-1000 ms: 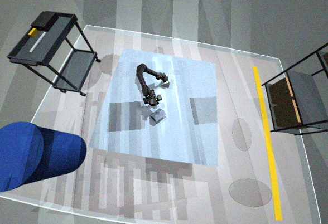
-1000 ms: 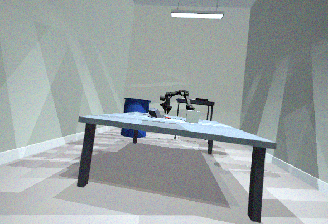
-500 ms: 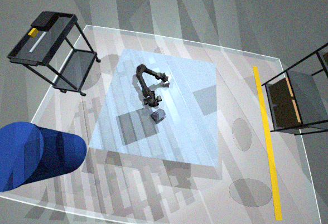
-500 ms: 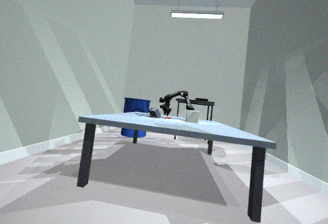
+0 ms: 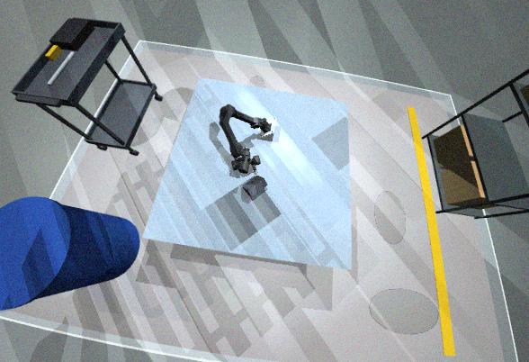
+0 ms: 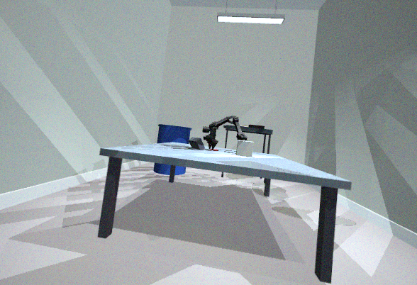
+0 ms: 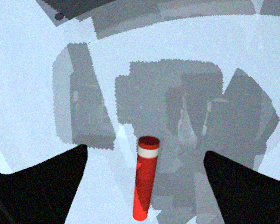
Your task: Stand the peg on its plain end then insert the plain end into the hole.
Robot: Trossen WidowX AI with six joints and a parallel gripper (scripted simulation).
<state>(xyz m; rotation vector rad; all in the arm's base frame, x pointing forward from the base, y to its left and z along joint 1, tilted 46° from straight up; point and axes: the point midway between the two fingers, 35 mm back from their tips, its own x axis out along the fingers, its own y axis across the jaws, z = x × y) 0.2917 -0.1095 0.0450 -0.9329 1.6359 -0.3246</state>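
The peg is 1 cm behind my gripper tip. The rest, counted from my gripper tip: sloped panel 13 cm ahead, 8 cm to the left, 4 cm above.
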